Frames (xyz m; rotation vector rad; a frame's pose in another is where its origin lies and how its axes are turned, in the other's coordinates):
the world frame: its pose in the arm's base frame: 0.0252 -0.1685 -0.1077 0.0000 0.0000 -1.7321
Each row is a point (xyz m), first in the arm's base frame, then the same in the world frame.
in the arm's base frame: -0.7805 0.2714 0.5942
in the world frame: -0.3048 -0.8659 0.7019
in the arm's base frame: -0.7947 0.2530 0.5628
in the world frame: -0.2843 -0.8770 0.6705
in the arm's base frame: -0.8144 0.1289 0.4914
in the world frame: -0.1587 -0.8765 0.5991
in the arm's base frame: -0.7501 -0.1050 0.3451
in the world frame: 0.0618 -0.7754 0.4528
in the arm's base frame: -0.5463 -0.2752 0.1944
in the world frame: 0.1971 -0.5469 0.3021
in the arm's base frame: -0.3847 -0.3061 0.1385
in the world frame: 0.2016 -0.3825 0.2462
